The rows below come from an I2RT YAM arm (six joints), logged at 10 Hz.
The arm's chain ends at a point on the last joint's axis. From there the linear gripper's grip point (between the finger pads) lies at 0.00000 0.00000 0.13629 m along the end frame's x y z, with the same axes.
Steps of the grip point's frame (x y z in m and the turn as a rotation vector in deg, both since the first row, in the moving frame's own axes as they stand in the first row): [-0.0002 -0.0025 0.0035 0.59 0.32 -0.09]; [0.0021 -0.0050 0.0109 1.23 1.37 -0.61]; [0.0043 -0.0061 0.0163 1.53 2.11 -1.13]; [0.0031 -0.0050 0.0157 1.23 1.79 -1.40]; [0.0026 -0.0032 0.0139 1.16 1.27 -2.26]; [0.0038 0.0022 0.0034 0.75 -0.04 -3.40]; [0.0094 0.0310 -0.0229 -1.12 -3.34 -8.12]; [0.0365 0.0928 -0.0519 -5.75 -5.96 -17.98]
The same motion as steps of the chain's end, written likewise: [-0.0010 -0.0011 0.0035 0.59 0.32 -0.09]; [-0.0011 -0.0021 0.0110 1.23 1.37 -0.61]; [-0.0007 -0.0024 0.0164 1.53 2.11 -1.13]; [-0.0011 -0.0020 0.0158 1.23 1.79 -1.40]; [-0.0004 -0.0004 0.0140 1.16 1.27 -2.26]; [0.0039 0.0040 0.0034 0.75 -0.04 -3.40]; [0.0171 0.0278 -0.0226 -1.12 -3.34 -8.12]; [0.0483 0.0772 -0.0505 -5.75 -5.96 -17.98]
